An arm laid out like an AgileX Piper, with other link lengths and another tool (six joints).
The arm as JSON. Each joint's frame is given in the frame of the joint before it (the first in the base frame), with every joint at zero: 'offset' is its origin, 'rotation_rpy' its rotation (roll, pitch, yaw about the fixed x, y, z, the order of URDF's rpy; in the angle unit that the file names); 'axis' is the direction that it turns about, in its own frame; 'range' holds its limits. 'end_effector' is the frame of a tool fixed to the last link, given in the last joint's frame.
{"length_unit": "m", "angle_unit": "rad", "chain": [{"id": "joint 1", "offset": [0.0, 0.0, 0.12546], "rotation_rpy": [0.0, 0.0, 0.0], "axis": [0.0, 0.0, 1.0], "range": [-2.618, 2.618]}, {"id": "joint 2", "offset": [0.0, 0.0, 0.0], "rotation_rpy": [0.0, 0.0, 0.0], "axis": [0.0, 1.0, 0.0], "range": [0.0, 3.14]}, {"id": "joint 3", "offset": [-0.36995, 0.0, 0.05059], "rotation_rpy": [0.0, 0.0, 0.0], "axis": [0.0, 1.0, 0.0], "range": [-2.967, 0.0]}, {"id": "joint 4", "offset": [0.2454, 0.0, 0.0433], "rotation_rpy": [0.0, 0.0, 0.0], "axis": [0.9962, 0.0, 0.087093], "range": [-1.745, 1.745]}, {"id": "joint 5", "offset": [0.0, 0.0, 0.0], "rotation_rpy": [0.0, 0.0, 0.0], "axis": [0.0, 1.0, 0.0], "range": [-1.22, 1.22]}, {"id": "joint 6", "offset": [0.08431, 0.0, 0.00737], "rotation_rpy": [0.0, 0.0, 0.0], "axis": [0.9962, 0.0, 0.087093], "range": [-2.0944, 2.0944]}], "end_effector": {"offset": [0.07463, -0.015, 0.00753], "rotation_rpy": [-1.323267, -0.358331, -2.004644]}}
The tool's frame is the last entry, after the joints.
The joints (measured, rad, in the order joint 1, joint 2, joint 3, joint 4, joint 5, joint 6), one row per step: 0.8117 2.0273 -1.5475 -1.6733 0.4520 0.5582; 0.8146 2.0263 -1.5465 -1.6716 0.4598 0.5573; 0.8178 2.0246 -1.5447 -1.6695 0.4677 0.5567; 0.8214 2.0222 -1.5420 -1.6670 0.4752 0.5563; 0.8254 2.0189 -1.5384 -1.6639 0.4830 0.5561; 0.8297 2.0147 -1.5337 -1.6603 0.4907 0.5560; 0.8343 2.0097 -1.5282 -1.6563 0.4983 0.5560; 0.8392 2.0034 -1.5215 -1.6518 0.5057 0.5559; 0.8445 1.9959 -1.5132 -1.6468 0.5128 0.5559; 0.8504 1.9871 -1.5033 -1.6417 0.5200 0.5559; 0.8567 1.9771 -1.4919 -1.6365 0.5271 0.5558; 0.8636 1.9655 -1.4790 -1.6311 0.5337 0.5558; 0.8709 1.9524 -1.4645 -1.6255 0.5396 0.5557
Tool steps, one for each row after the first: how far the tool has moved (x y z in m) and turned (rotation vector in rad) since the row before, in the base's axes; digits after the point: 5 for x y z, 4 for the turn. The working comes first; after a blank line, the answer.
Tool pose at each row, in the base's axes (x y z in m, rotation vector in rad; the steps are taken from these numbers as rounded here): 0.45589 0.37250 0.32598 -1.9677 -0.5174 -2.1407; 0.45502 0.37243 0.32641 -1.9697 -0.5150 -2.1457; 0.45389 0.37229 0.32691 -1.9718 -0.5120 -2.1501; 0.45242 0.37219 0.32744 -1.9740 -0.5090 -2.1535; 0.45062 0.37199 0.32812 -1.9765 -0.5052 -2.1565; 0.44849 0.37167 0.32886 -1.9792 -0.5012 -2.1588; 0.44607 0.37129 0.32972 -1.9820 -0.4969 -2.1604; 0.44326 0.37073 0.33082 -1.9847 -0.4925 -2.1615; 0.44000 0.37003 0.33194 -1.9878 -0.4882 -2.1614; 0.43623 0.36920 0.33317 -1.9910 -0.4845 -2.1608; 0.43204 0.36819 0.33449 -1.9943 -0.4815 -2.1597; 0.42728 0.36706 0.33607 -1.9970 -0.4790 -2.1576; 0.42202 0.36574 0.33780 -1.9995 -0.4772 -2.1545

-0.00087 -0.00007 0.00043 -0.0012 -0.0019 -0.0047; -0.00113 -0.00014 0.00050 -0.0007 -0.0014 -0.0046; -0.00147 -0.00010 0.00053 -0.0004 -0.0008 -0.0041; -0.00180 -0.00020 0.00068 0.0000 -0.0004 -0.0043; -0.00213 -0.00032 0.00074 0.0003 0.0001 -0.0041; -0.00242 -0.00038 0.00086 0.0007 0.0005 -0.0039; -0.00281 -0.00056 0.00110 0.0009 0.0008 -0.0036; -0.00326 -0.00070 0.00112 0.0011 0.0016 -0.0031; -0.00377 -0.00083 0.00123 0.0009 0.0019 -0.0027; -0.00419 -0.00101 0.00132 0.0006 0.0021 -0.0023; -0.00476 -0.00113 0.00158 0.0009 0.0024 -0.0012; -0.00526 -0.00132 0.00173 0.0009 0.0028 -0.0003
